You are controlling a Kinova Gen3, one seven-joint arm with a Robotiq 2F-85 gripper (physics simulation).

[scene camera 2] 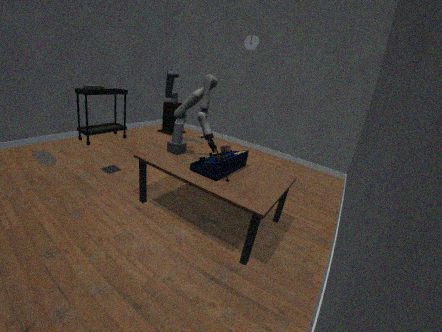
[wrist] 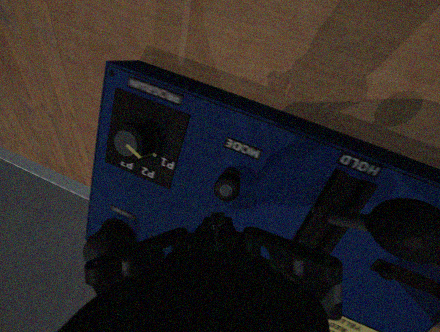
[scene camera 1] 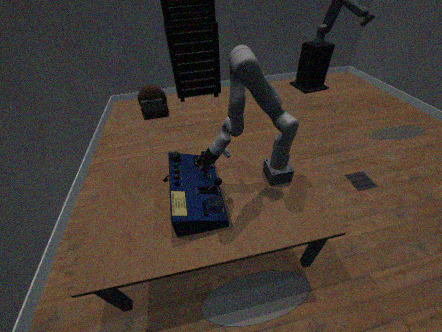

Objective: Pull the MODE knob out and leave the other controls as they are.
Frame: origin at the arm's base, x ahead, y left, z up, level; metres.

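Seen in the pictures: gripper, fingertip midpoint: [scene camera 2: 214,152] [wrist: 218,221] [scene camera 1: 200,170]; arm's base at its link origin: [scene camera 2: 177,142] [scene camera 1: 277,164].
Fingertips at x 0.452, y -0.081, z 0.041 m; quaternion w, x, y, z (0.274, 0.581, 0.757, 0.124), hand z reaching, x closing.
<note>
Offsets run from my fingertips to a thing's top centre. "pt": to the spot under its first point. Level surfaces: height alone.
A blue control panel {pt dx +0.087, dy +0.064, dz -0.020 m} [scene camera 1: 188,184] [scene camera 2: 210,168] [wrist: 278,184] lies on the table. The small dark MODE knob {dx -0.035, dy -0.001, dz -0.008 m} [wrist: 226,185] stands under its MODE label in the wrist view, free of the fingers. My gripper [wrist: 218,221] [scene camera 1: 202,163] [scene camera 2: 214,149] is shut with nothing between its fingertips, which meet just short of the knob, above the panel's far end. The PROGRAM dial {dx -0.040, dy -0.121, dz -0.013 m} [wrist: 130,142] with its yellow pointer sits at the panel's corner. The HOLD control {pt dx -0.029, dy +0.125, dz -0.062 m} [wrist: 344,197] is a dark slot with a lever at the other side.
The arm's base [scene camera 1: 278,171] stands on the table {dz -0.139 m} [scene camera 1: 131,230] right of the panel. A yellow label {pt dx +0.156, dy +0.187, dz -0.001 m} [scene camera 1: 179,203] is on the panel. A dark rack [scene camera 1: 193,49], a small dark box [scene camera 1: 152,103], a second robot on a pedestal [scene camera 1: 313,64] and a cart [scene camera 2: 78,109] stand around.
</note>
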